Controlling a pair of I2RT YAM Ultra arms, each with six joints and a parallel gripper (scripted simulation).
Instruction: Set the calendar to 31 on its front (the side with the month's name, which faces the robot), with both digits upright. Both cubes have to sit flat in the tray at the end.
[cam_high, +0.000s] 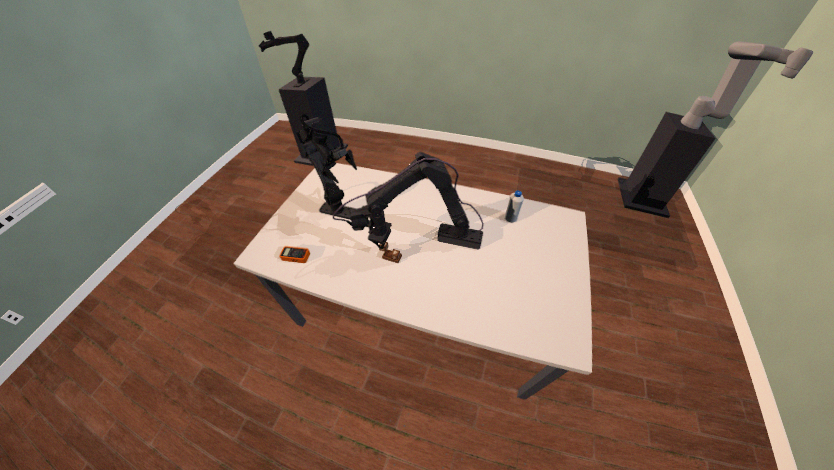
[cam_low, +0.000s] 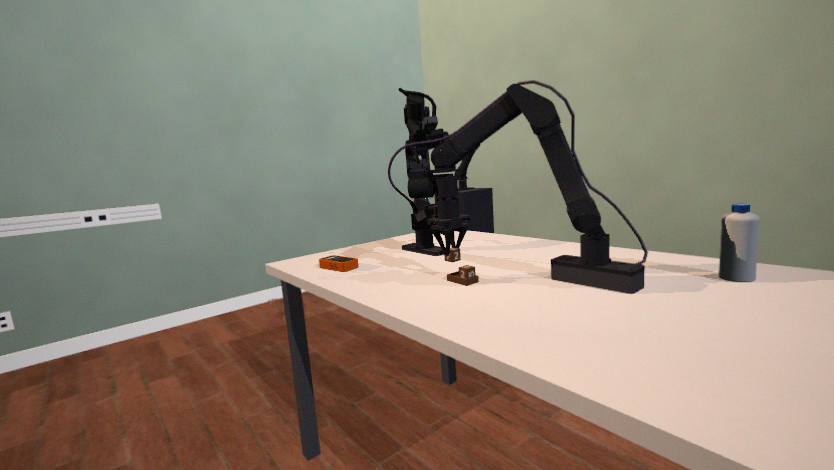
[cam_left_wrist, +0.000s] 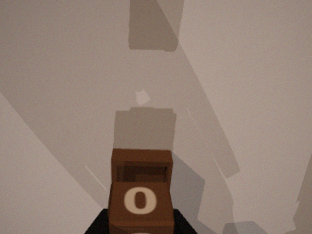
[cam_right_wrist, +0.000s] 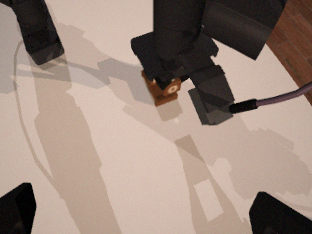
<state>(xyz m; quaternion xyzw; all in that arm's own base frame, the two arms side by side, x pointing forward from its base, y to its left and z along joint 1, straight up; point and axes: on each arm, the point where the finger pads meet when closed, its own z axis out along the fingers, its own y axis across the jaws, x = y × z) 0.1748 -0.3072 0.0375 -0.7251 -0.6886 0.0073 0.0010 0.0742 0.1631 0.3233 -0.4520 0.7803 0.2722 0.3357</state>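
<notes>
The brown tray lies 70 mm below my left hand and 40 mm to the left of it.
</notes>
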